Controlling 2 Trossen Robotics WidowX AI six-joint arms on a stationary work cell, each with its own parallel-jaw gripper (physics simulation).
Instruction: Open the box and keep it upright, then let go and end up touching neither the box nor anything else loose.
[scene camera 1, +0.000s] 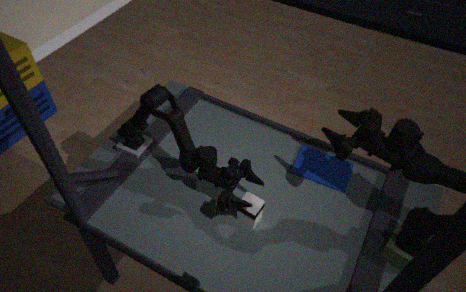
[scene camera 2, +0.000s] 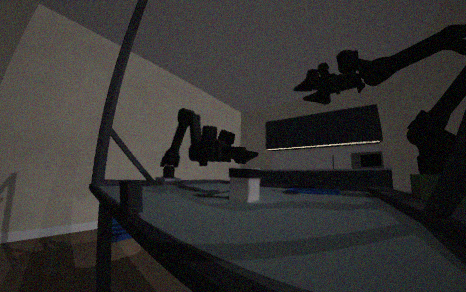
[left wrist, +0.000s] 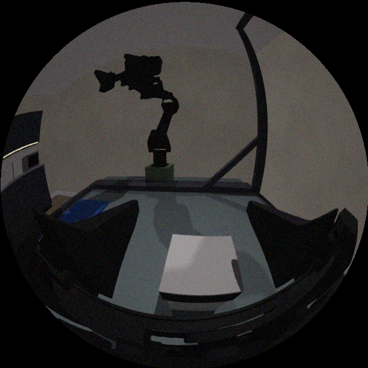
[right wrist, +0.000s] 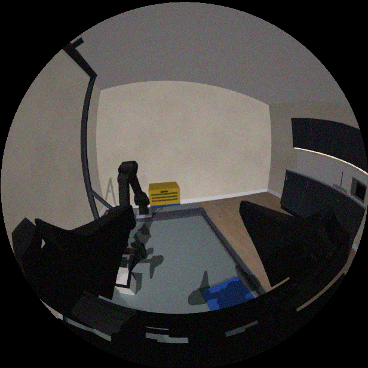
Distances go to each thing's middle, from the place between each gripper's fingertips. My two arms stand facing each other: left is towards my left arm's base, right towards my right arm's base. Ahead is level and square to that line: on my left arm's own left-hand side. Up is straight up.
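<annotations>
The dark block (scene camera 2: 131, 202) is 110 mm below my left hand, 300 mm behind it and 90 mm to the left of it. Then there is the flat blue panel (scene camera 1: 322, 168), which sits 320 mm ahead of my left hand, 150 mm to the right of it and 140 mm below it.
Counting from my right hand instead, I find the dark block 47 cm behind, 22 cm to the left and 36 cm below, while the flat blue panel is 39 cm below that same hand, 15 cm ahead of it and 2 cm to the right of it.
</annotations>
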